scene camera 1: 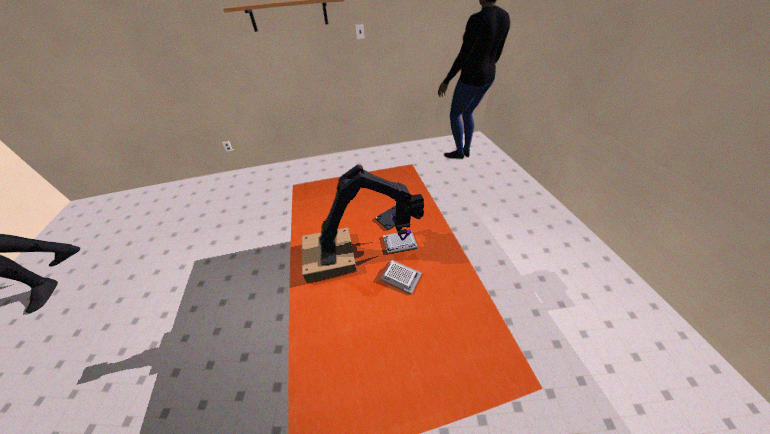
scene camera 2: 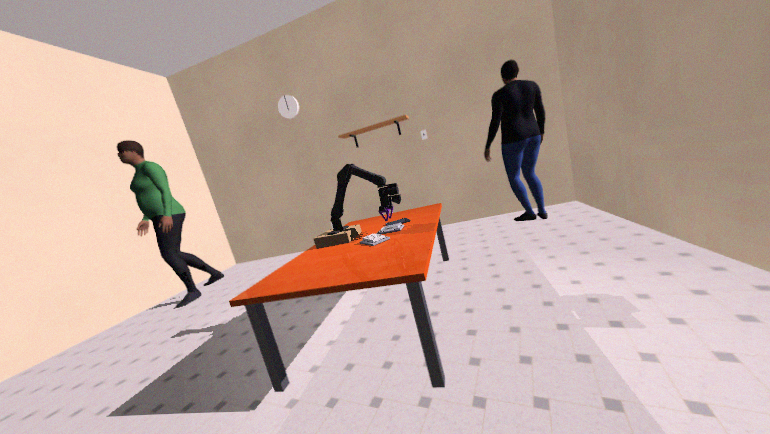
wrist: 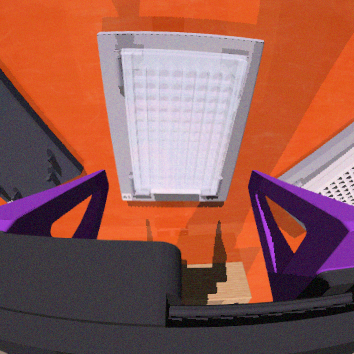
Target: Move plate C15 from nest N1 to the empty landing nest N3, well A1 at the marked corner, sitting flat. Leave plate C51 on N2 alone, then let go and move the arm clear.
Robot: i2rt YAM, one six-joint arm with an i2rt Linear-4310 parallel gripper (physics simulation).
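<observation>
A clear plate [scene camera 1: 395, 244] [scene camera 2: 392, 228] [wrist: 180, 120] sits in the middle light-grey nest [wrist: 114, 120] and looks flat. An A1 mark shows at the nest's near left corner in the wrist view. The plate's own lettering cannot be read. My gripper [scene camera 1: 404, 236] [scene camera 2: 386, 217] [wrist: 178, 177] is open and empty, above the near end of this plate, with its purple fingers apart from both sides. A white plate [scene camera 1: 400, 273] [scene camera 2: 373, 237] [wrist: 344, 184] sits in another grey nest [scene camera 1: 411, 288]. A dark nest [scene camera 1: 384, 219] [scene camera 2: 400, 221] [wrist: 30, 135] holds no plate.
The nests stand on the orange table [scene camera 1: 350, 345] [scene camera 2: 334, 274]. The arm's wooden base block [scene camera 1: 345, 262] [scene camera 2: 331, 238] is beside them. In the wrist view, the dark nest is at the left and the white plate at the right. Two people stand away from the table.
</observation>
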